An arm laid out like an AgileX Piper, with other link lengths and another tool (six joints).
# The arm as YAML. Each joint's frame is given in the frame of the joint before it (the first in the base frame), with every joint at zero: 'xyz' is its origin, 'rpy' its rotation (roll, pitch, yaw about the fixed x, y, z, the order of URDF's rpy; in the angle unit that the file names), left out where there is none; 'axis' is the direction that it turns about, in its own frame. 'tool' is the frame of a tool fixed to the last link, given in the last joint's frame.
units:
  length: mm
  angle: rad
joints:
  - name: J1
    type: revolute
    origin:
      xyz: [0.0, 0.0, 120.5]
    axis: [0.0, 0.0, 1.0]
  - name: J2
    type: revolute
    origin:
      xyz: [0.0, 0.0, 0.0]
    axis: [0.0, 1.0, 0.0]
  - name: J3
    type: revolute
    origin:
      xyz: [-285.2, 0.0, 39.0]
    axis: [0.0, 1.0, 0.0]
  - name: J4
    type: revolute
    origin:
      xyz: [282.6, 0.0, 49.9]
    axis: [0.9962, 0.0, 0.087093]
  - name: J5
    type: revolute
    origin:
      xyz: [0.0, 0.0, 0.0]
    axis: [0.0, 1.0, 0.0]
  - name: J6
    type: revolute
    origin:
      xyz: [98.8, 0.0, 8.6]
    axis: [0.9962, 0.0, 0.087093]
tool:
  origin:
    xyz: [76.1, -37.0, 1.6]
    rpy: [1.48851, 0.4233, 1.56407]
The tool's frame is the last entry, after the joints.
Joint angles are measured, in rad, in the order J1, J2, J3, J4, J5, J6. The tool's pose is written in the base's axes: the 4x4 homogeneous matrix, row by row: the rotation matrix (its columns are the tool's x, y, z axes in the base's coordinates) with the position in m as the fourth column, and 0 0 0 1 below. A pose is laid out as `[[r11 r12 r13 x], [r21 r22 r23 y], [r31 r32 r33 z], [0 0 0 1]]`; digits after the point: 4 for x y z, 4 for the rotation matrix.
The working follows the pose.
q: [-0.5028, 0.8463, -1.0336, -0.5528, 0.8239, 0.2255]
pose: [[0.3806 0.7455 0.5472 0.1616], [0.6762 0.1793 -0.7146 -0.2052], [-0.6308 0.6420 -0.4359 0.3962], [0 0 0 1]]
Where each joint sits with the arm in this pose, in the base's axes (m; each line is computed from the numbers above, not from the rounded line before):
J1: 0.0000 0.0000 0.1205
J2: 0.0000 0.0000 0.1205
J3: -0.1400 0.0770 0.3599
J4: 0.0951 -0.0523 0.4616
J5: 0.0951 -0.0523 0.4616
J6: 0.1482 -0.1251 0.4202
the tool: 0.1616 -0.2052 0.3962

